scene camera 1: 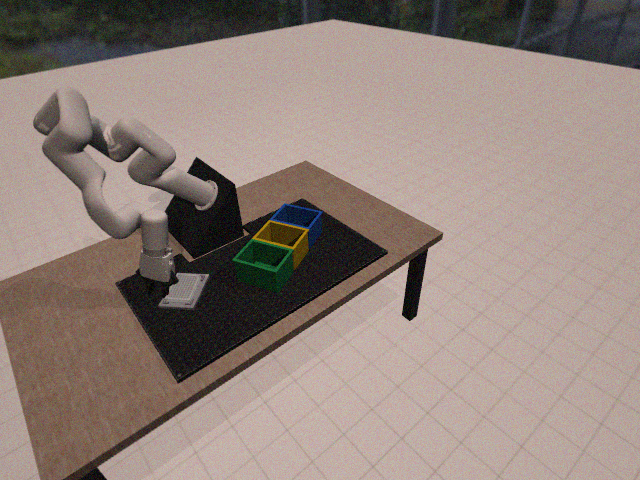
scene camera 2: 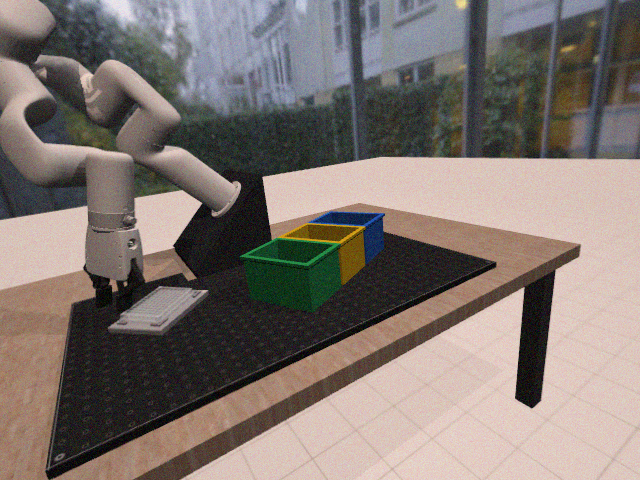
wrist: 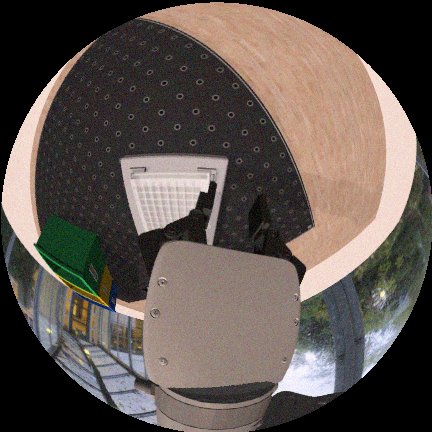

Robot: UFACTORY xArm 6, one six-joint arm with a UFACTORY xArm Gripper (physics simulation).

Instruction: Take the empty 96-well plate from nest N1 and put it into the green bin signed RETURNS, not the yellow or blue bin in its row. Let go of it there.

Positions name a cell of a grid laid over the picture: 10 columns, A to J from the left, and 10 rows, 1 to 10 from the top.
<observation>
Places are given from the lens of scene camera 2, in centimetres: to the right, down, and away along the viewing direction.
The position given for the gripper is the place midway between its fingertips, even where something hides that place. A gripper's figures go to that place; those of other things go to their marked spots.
gripper (scene camera 2: B7): -41, 14, 69
96-well plate (scene camera 2: C7): -32, 13, 71
</observation>
